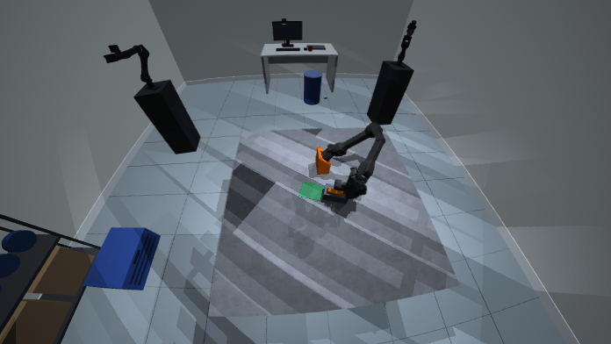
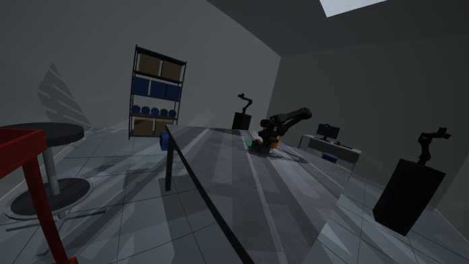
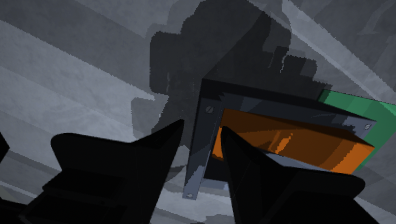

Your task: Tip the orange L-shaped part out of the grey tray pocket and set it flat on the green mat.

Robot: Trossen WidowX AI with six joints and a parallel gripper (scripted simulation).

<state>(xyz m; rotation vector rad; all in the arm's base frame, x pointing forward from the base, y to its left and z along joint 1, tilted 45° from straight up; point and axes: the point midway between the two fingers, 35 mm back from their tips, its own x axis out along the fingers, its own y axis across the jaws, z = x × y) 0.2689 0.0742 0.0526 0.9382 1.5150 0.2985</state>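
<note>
My gripper tip is 50 mm to the left of the orange L-shaped part and 30 mm past it. Also, from my gripper tip: green mat (200 mm to the right, 90 mm behind, 70 mm below).
</note>
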